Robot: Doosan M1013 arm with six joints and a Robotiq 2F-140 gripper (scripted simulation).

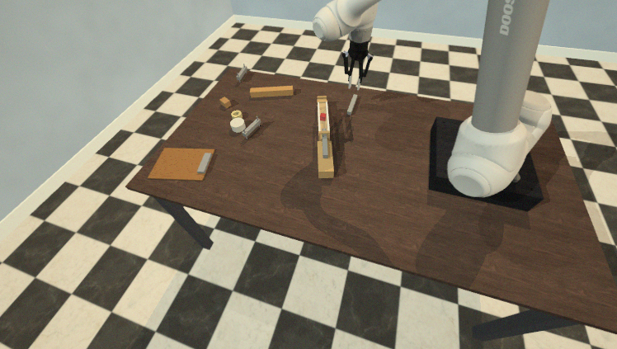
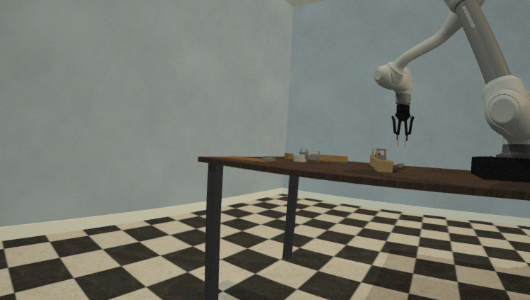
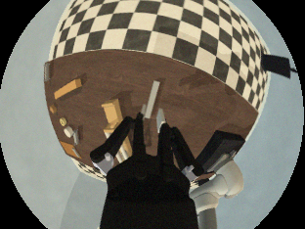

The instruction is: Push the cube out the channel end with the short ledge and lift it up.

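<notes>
Right now my hand is 130 mm above the grey piece. Round my hand: red cube: 180 mm to the left, 90 mm below, 90 mm ahead; then wooden bar: 430 mm ahead, 120 mm below, 40 mm to the left; then wooden channel: 210 mm to the left, 90 mm below, 80 mm ahead.
</notes>
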